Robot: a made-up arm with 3 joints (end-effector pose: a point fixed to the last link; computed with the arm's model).
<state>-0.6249 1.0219 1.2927</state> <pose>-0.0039 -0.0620 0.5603 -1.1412 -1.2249 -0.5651</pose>
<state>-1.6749 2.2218 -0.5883</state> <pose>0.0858 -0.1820 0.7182 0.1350 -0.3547 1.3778</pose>
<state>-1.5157 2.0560 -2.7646</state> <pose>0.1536 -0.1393 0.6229 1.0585 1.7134 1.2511</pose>
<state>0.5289 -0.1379 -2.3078</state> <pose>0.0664 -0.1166 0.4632 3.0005 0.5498 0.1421</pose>
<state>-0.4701 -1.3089 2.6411</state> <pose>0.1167 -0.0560 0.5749 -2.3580 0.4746 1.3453</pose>
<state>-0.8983 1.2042 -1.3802</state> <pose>0.0464 -0.1876 0.6441 0.8600 0.0432 0.5970</pose>
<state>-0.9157 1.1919 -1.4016</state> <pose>0.0484 -0.1859 0.6471 0.8615 0.0728 0.5887</pose>
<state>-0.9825 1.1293 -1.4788</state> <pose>0.0556 -0.1780 0.6586 0.8641 0.1843 0.5352</pose>
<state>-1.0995 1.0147 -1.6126</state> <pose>0.0680 -0.1623 0.6753 0.8685 0.3618 0.4171</pose>
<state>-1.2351 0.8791 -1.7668</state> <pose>0.0814 -0.1426 0.6892 0.8744 0.5329 0.2508</pose>
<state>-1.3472 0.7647 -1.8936</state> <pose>0.0912 -0.1258 0.6966 0.8797 0.6422 0.0940</pose>
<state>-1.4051 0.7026 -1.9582</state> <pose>0.0957 -0.1169 0.6993 0.8818 0.6854 0.0055</pose>
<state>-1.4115 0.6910 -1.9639</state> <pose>0.0962 -0.1156 0.6997 0.8805 0.6882 -0.0093</pose>
